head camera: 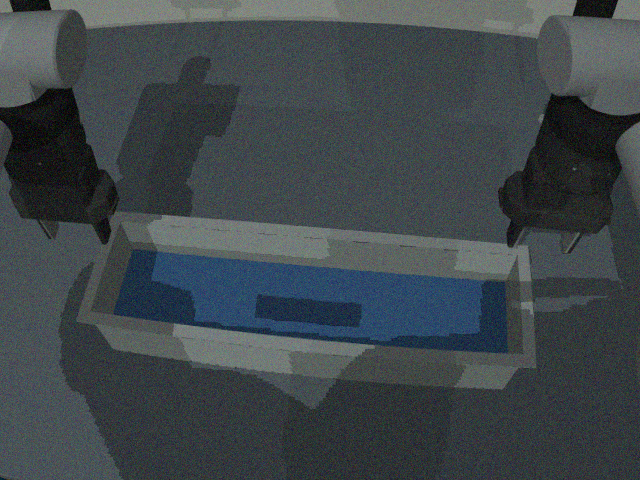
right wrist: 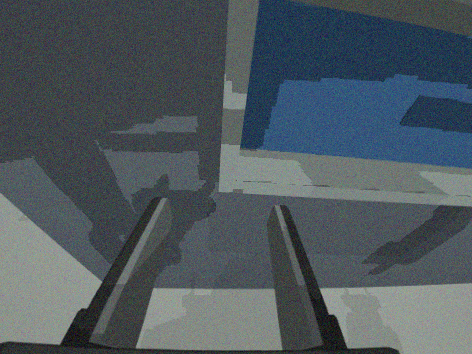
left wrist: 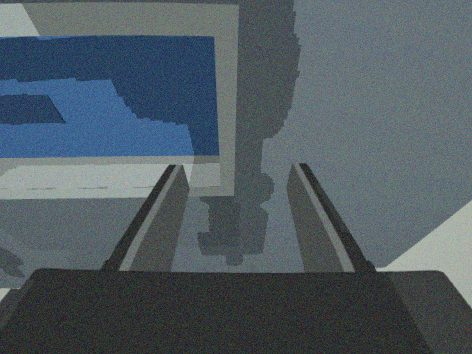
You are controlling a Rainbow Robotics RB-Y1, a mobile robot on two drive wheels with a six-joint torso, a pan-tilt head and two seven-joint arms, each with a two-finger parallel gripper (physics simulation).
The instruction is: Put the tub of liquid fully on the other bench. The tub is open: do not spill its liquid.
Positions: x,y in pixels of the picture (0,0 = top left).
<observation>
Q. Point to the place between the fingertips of my right gripper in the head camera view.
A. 538,243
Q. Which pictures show my left gripper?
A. The head camera view and the left wrist view only.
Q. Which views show the tub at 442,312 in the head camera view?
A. The head camera view, the right wrist view and the left wrist view: all of them.
</observation>
